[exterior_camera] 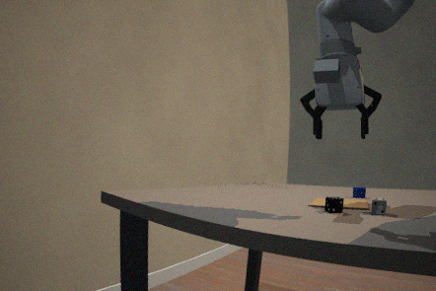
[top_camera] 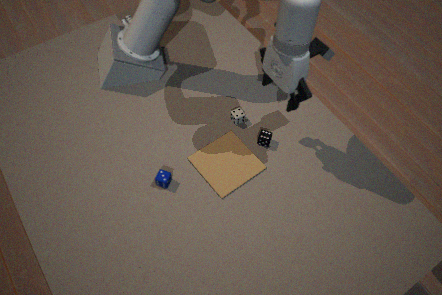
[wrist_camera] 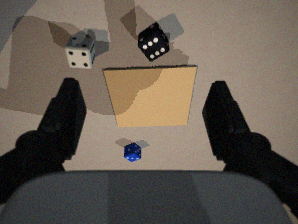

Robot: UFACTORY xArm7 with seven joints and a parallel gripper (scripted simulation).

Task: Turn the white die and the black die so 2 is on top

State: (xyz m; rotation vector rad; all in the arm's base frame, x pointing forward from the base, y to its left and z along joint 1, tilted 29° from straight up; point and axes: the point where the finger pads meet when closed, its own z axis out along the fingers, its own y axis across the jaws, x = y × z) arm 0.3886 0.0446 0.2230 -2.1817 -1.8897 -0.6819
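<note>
Right now my hand is 90 mm past the white die, 40 mm to the left of it and 140 mm above it. The rest, counted from my hand: blue die: 50 mm behind, 300 mm to the right, 140 mm below; black die: 10 mm ahead, 30 mm to the right, 140 mm below; tan mat: 150 mm to the right, 160 mm below.
</note>
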